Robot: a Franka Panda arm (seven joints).
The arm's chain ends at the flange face. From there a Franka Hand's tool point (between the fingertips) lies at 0.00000 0.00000 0.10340 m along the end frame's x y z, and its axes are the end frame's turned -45 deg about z.
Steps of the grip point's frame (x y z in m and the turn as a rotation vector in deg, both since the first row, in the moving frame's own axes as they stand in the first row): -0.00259, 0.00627, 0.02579, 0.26, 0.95, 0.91; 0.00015, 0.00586, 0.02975, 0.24, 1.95, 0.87; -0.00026, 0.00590, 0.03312, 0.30, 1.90, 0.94; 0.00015, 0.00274, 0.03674, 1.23, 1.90, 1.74; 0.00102, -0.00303, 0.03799, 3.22, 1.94, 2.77; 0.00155, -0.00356, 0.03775, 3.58, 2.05, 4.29
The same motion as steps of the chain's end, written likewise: 0.00171, 0.00780, 0.02581, 0.86, 0.49, 0.91; 0.00205, 0.00682, 0.02981, 1.55, 1.21, 0.87; 0.00192, 0.00715, 0.03318, 1.56, 1.13, 0.94; 0.00113, 0.00581, 0.03682, 2.21, 0.47, 1.74; 0.00005, 0.00375, 0.03821, 3.65, -0.91, 2.77; 0.00026, 0.00363, 0.03802, 3.98, -1.08, 4.29
